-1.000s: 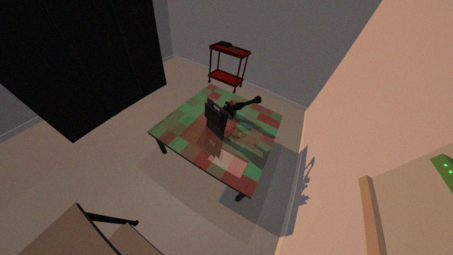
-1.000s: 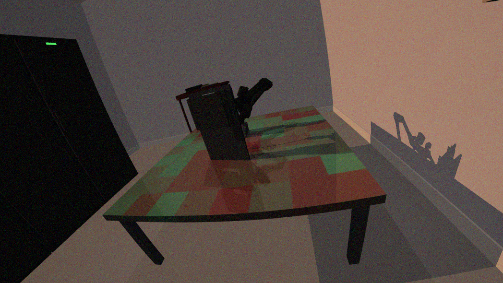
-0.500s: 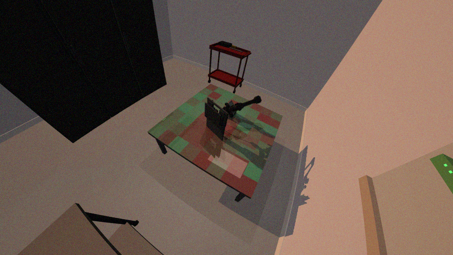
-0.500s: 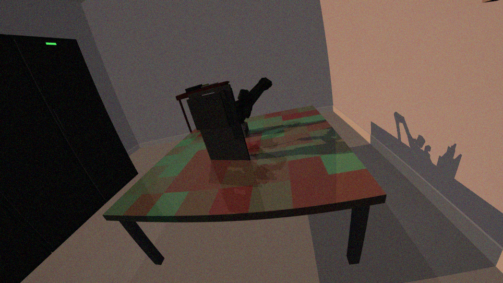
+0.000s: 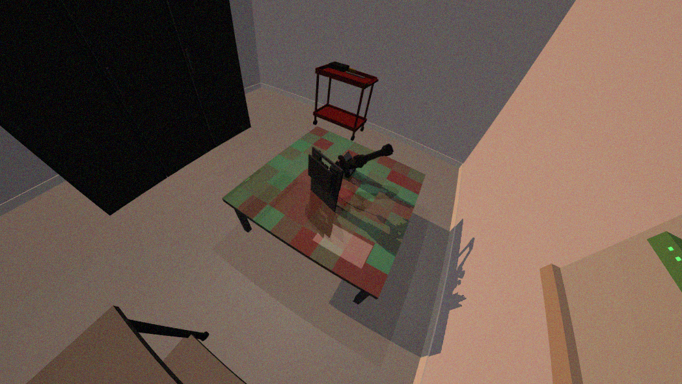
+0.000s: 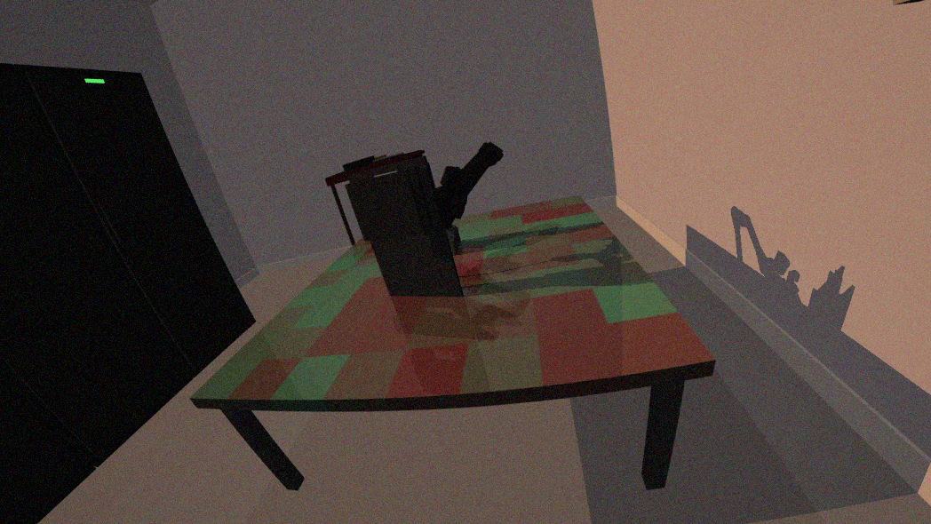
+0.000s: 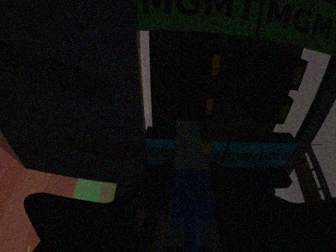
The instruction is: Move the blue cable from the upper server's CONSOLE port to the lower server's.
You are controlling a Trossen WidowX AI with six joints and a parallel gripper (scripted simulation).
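Now: the dark server rack 100 mm ahead of my gripper tip, 60 mm above it and 10 mm to the left of it. Also, from my gripper tip: cable plug (right at my gripper tip).
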